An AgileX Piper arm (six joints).
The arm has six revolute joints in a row. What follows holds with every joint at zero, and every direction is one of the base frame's. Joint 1 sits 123.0 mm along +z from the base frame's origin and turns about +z. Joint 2 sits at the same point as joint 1 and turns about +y. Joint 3 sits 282.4 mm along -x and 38.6 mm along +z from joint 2 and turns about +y. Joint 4 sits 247.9 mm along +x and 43.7 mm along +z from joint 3 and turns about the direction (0.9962, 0, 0.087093). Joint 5 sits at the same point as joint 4 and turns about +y. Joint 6 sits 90.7 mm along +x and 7.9 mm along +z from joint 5 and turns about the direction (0.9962, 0, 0.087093). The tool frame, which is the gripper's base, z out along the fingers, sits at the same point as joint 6; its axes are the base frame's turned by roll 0.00, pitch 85.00 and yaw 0.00 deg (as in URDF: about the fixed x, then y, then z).
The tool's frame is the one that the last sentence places.
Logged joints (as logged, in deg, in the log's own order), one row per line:
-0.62 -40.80 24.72 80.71 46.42 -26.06
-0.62 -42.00 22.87 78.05 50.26 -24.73
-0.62 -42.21 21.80 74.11 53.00 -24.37
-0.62 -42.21 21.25 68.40 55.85 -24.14
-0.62 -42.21 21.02 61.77 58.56 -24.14
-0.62 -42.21 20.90 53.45 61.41 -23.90
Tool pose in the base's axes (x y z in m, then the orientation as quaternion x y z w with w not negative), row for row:
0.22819 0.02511 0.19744 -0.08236 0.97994 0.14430 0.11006
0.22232 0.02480 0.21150 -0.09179 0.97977 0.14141 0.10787
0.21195 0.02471 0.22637 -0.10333 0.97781 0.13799 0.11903
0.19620 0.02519 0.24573 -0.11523 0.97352 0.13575 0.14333
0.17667 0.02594 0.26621 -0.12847 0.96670 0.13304 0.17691
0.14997 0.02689 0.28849 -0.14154 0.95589 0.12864 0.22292
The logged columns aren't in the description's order. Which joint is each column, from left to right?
Columns, left to right: joint 1, joint 3, joint 4, joint 2, joint 5, joint 6.
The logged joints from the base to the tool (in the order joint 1, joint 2, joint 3, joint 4, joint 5, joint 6), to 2 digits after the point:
-0.62 80.71 -40.80 24.72 46.42 -26.06
-0.62 78.05 -42.00 22.87 50.26 -24.73
-0.62 74.11 -42.21 21.80 53.00 -24.37
-0.62 68.40 -42.21 21.25 55.85 -24.14
-0.62 61.77 -42.21 21.02 58.56 -24.14
-0.62 53.45 -42.21 20.90 61.41 -23.90

